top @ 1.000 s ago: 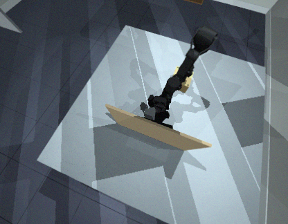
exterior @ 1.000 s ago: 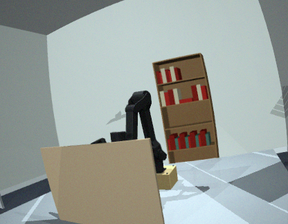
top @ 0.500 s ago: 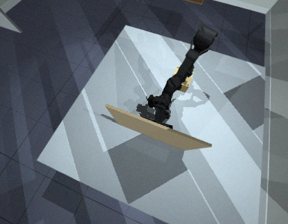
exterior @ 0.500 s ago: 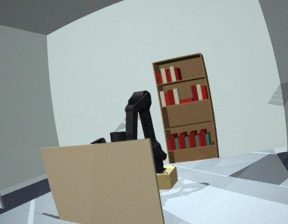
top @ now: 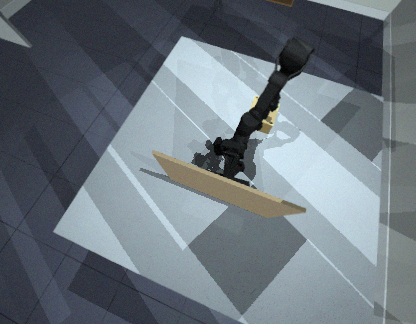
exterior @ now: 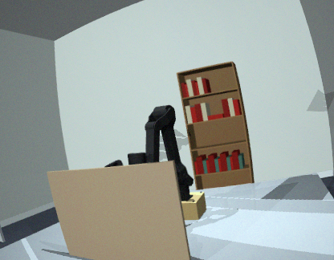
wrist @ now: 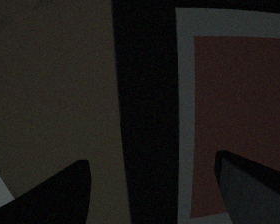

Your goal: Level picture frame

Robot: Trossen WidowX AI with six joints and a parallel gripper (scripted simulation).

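The picture frame lies 5 cm below my gripper tip, 1 cm to the left of it and 1 cm ahead of it. Round my gripper tip: tan wall panel 7 cm below, 2 cm ahead.
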